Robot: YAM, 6 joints.
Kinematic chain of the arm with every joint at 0, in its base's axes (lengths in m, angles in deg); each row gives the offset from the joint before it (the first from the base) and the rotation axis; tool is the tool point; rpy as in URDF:
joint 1: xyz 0 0 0.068 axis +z
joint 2: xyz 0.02 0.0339 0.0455 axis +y
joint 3: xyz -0.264 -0.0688 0 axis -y
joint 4: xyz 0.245 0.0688 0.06 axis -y
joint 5: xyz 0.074 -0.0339 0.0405 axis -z
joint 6: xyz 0.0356 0 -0.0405 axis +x
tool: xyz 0 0 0 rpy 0 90 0
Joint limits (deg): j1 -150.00..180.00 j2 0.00..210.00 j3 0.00..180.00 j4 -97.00..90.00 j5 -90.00..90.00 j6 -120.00..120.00
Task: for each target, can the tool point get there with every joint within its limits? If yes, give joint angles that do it. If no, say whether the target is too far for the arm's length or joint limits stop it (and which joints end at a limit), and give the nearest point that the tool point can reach.
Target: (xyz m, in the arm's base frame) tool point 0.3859 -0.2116 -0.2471
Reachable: yes | joints -32.01 191.76 109.67 35.22 -44.86 8.95
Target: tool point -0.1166 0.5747 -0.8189
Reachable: no: too far | nearest point -0.0774 0.3815 -0.3519 | short by 0.507 m
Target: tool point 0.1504 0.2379 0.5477
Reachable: yes | joints -124.03 16.98 99.24 19.62 13.85 -89.00
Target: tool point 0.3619 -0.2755 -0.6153
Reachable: no: too far | nearest point 0.2919 -0.2222 -0.3605 | short by 0.270 m
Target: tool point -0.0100 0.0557 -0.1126
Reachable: yes | joints 136.76 182.48 20.48 55.76 71.45 -52.38
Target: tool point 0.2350 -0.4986 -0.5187
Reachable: no: too far | nearest point 0.1858 -0.3943 -0.3281 | short by 0.223 m
